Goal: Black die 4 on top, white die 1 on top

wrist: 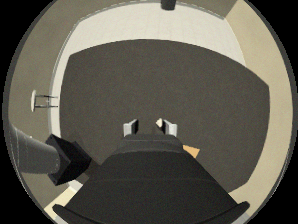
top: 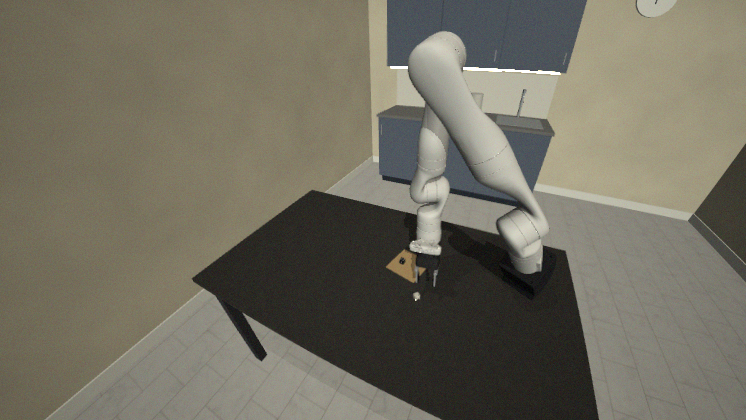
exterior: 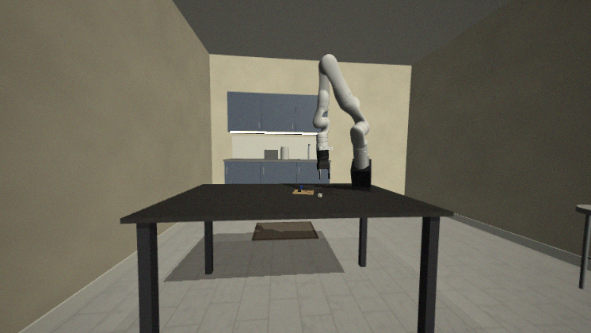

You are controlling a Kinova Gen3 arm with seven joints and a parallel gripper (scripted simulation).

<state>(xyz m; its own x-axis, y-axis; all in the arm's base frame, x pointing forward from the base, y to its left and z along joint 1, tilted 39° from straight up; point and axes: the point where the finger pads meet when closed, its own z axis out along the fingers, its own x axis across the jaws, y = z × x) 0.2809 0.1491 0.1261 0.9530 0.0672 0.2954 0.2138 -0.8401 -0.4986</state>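
My hand is 30 mm short of the white die, 10 mm to the left of it and 120 mm above it. The rest, counted from my hand: tan mat (130 mm ahead, 140 mm to the right, 130 mm below); black die (160 mm ahead, 140 mm to the right, 120 mm below); blue die (150 mm ahead, 280 mm to the right, 120 mm below).
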